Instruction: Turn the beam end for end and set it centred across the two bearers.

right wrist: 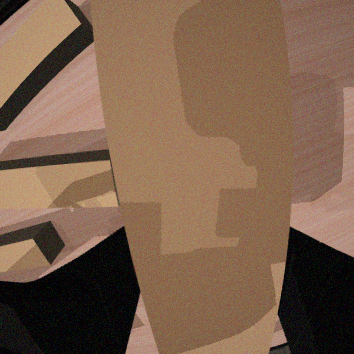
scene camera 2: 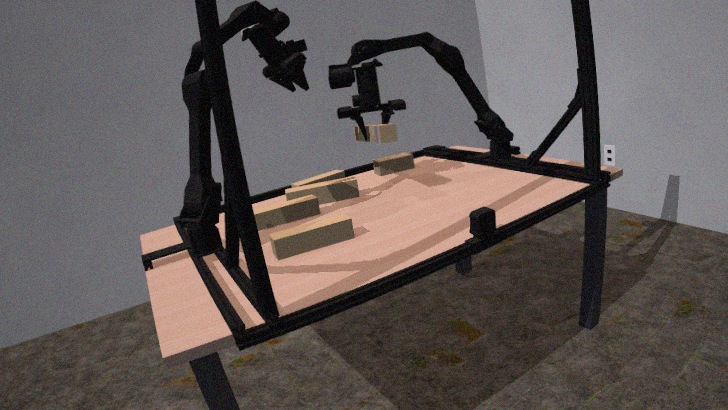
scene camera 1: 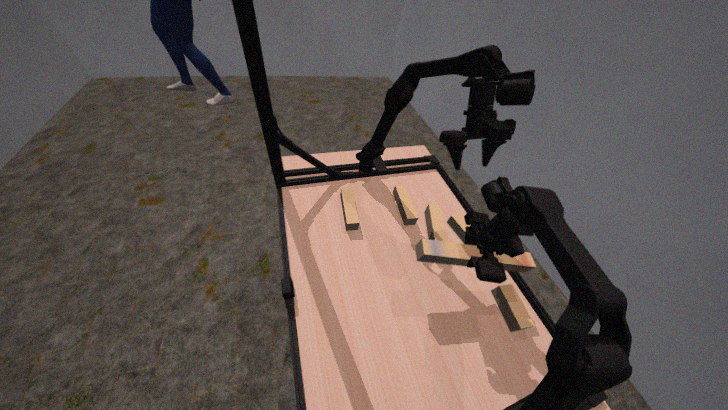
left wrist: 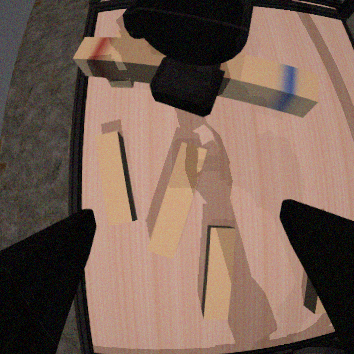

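Seen in the pictures: left gripper, between the fingertips: (scene camera 2: 300, 90) (scene camera 1: 471, 168) (left wrist: 188, 214); right gripper, between the fingertips: (right wrist: 201, 222) (scene camera 1: 467, 258); left arm's base, origin of its link: (scene camera 2: 206, 250) (scene camera 1: 364, 168); right arm's base, origin of its link: (scene camera 2: 501, 158).
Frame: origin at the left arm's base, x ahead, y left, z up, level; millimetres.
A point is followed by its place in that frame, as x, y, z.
Observation:
The beam (scene camera 1: 445, 250) {517, 36, 173} (scene camera 2: 385, 133) {486, -21, 158} (left wrist: 255, 75) {511, 59, 172} (right wrist: 145, 125) {542, 169, 161} is a long wooden bar, blue band near one end, red near the other. My right gripper (scene camera 1: 486, 253) (scene camera 2: 375, 131) {538, 119, 126} (right wrist: 201, 222) {538, 119, 126} is shut on it near its middle and holds it level, above the table. In scene camera 1 the blue end points left, the red end right. My left gripper (scene camera 1: 471, 165) {356, 155, 296} (scene camera 2: 300, 89) {356, 155, 296} (left wrist: 188, 214) {356, 155, 296} is open and empty, high above the table, apart from the beam. Two roughly parallel blocks, probably the bearers, lie on the table: one block (scene camera 1: 349, 211) {240, -136, 25} (scene camera 2: 311, 238) {198, -148, 7}, another block (scene camera 1: 405, 205) {254, 83, 25} (scene camera 2: 287, 212) {230, 73, 8} (left wrist: 218, 272) {237, 97, 25}.
Other similar blocks lie about: a slanted block (scene camera 1: 433, 221) {348, 154, 31} (scene camera 2: 323, 192) {364, 140, 13} (left wrist: 172, 215) {342, 172, 31}, a block (scene camera 1: 457, 227) {382, 251, 9} (left wrist: 116, 177) {412, 270, 25} near the rail, and a block (scene camera 1: 514, 308) {688, 254, 28} (scene camera 2: 393, 164) {666, 245, 9} past the beam. A black frame edges the table, with a black box (scene camera 2: 482, 222) {445, -383, 18} on one rail.

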